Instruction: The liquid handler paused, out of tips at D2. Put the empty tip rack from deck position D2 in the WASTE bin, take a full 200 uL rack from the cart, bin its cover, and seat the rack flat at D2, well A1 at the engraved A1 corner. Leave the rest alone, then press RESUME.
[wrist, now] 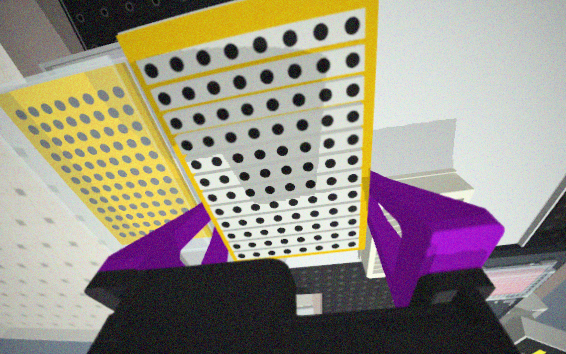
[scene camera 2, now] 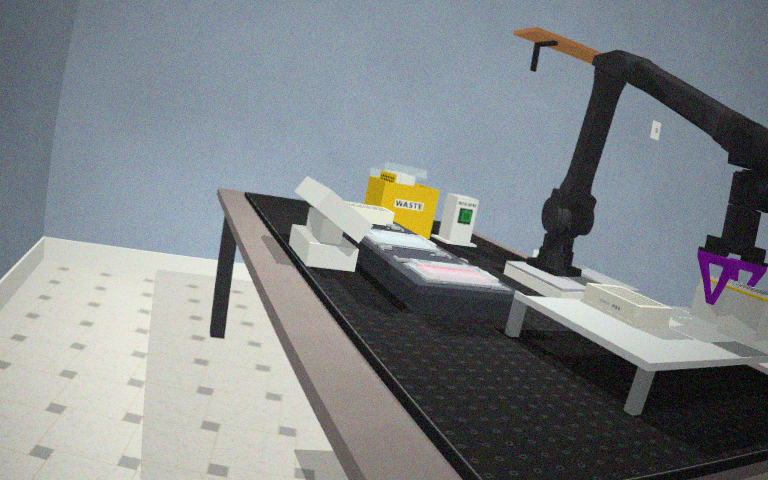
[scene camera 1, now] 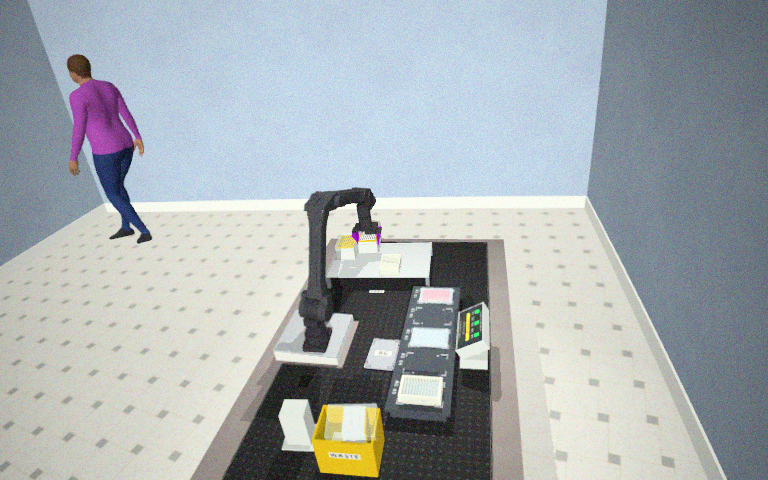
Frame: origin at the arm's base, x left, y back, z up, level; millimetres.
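Where they show: gripper, fingertip midpoint: (wrist: 289,184) (scene camera 2: 722,305) (scene camera 1: 368,244); arm's base, link origin: (scene camera 2: 553,270) (scene camera 1: 317,340).
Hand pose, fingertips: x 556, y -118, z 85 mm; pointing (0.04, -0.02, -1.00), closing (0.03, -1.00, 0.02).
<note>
Things, the pixels of their centre, and the offset from my fingertips.
- uncovered yellow-topped tip rack, body centre: (wrist: 279,146) (scene camera 2: 739,306) (scene camera 1: 369,240) dz +7, dx +32, dy +0 mm
- white cart, body centre: (wrist: 345,163) (scene camera 2: 669,345) (scene camera 1: 381,264) dz -82, dx -43, dy -56 mm
- covered yellow rack, body centre: (wrist: 122,177) (scene camera 1: 347,241) dz +4, dx +28, dy +106 mm
- yellow WASTE bin, body centre: (scene camera 2: 399,207) (scene camera 1: 350,440) dz -47, dx -1001, dy -88 mm
- white rack, body centre: (scene camera 2: 398,173) (scene camera 1: 351,421) dz +44, dx -1011, dy -107 mm
- RESUME box, body centre: (scene camera 2: 458,219) (scene camera 1: 298,423) dz -50, dx -950, dy +74 mm
- pink plate, body centre: (scene camera 2: 454,273) (wrist: 500,284) (scene camera 1: 436,295) dz -60, dx -316, dy -308 mm
- pale blue plate, body centre: (scene camera 2: 399,239) (scene camera 1: 429,337) dz -60, dx -563, dy -289 mm
My gripper (scene camera 1: 368,236) (scene camera 2: 734,291) (wrist: 289,184) is shut on an uncovered yellow-topped tip rack (scene camera 1: 368,244) (scene camera 2: 746,311) (wrist: 272,117), upright and slightly above the white cart (scene camera 1: 416,261) (scene camera 2: 651,350) (wrist: 480,90). A covered yellow rack (scene camera 1: 346,247) (wrist: 90,150) stands beside it. The dark deck (scene camera 1: 419,415) (scene camera 2: 453,302) has two vacant positions; which is D2 is not legible. The yellow WASTE bin (scene camera 1: 362,465) (scene camera 2: 378,195) holds a white rack (scene camera 1: 353,421) and clear covers (scene camera 2: 419,171). The RESUME box (scene camera 1: 297,421) (scene camera 2: 455,223) shows a green button in scene camera 2.
A cream rack (scene camera 1: 390,264) (scene camera 2: 625,305) lies on the cart. The deck bears a pink plate (scene camera 1: 436,295) (scene camera 2: 453,272), a pale blue plate (scene camera 1: 429,337) and a cream rack (scene camera 1: 420,390). A tilted display (scene camera 1: 472,328) (scene camera 2: 334,209) stands alongside. A person (scene camera 1: 101,118) is beyond the table.
</note>
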